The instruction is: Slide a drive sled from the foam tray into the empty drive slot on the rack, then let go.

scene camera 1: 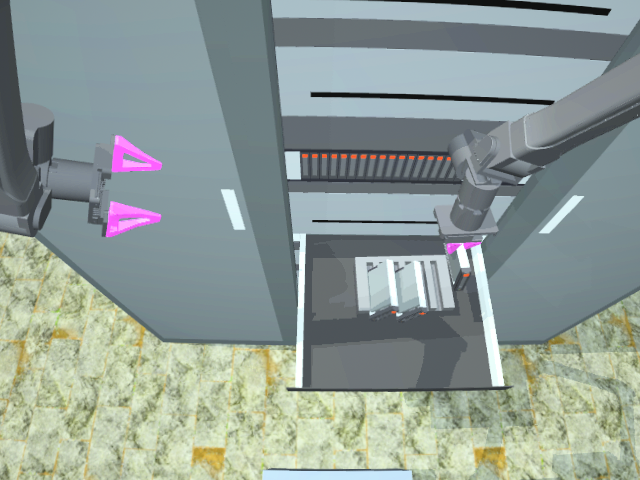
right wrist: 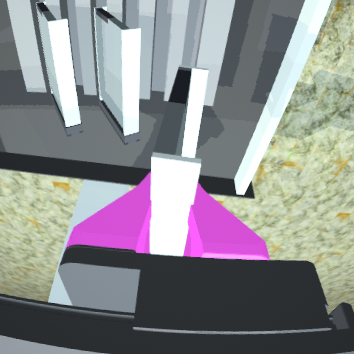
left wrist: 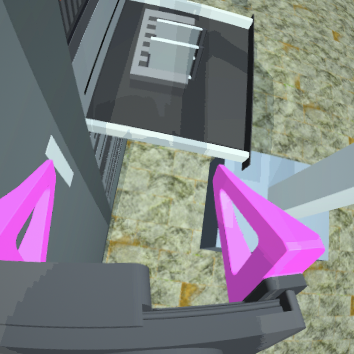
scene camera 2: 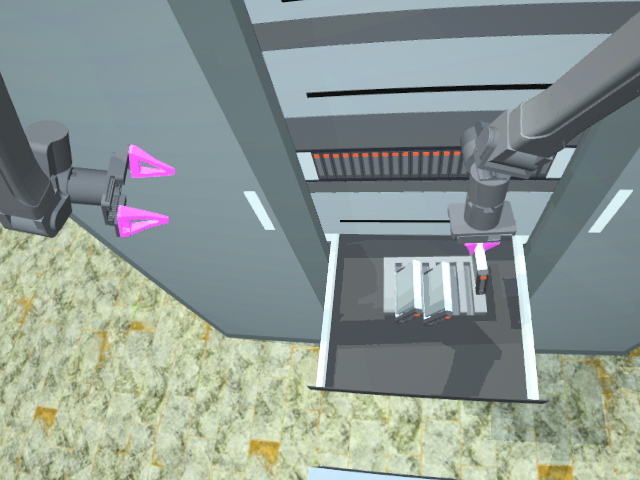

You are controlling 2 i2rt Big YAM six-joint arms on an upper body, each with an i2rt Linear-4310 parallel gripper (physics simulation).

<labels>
my left gripper: scene camera 1 161, 191; left wrist; scene camera 2; not seen in the right wrist view (out of frame)
my right gripper: scene camera 1 452, 251; right wrist 170, 175; scene camera 2 474, 251; not seen in the left wrist view (out of frame)
same spot on white side rails: (right wrist: 307, 26) = (scene camera 1: 479, 269)
same spot on my left gripper: (left wrist: 47, 294) = (scene camera 2: 119, 162)
</labels>
